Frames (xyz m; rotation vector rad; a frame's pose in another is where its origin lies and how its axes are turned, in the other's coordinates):
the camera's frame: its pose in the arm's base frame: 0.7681 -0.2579 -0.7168 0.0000 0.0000 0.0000
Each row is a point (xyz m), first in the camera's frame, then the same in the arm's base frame.
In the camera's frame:
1: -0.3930 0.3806 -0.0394
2: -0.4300 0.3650 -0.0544
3: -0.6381 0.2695 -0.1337
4: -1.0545 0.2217 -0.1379
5: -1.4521 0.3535 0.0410
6: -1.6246 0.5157 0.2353
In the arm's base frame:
1: 0.3751 0.1227 -0.7562
2: 0.3381 0.1071 -0.7712
3: 0.1300 0.0116 -0.8505
4: -0.2864 -0.0362 -0.8547
5: -0.6840 0.0956 -0.6758
6: -0.8565 0.2578 -0.4815

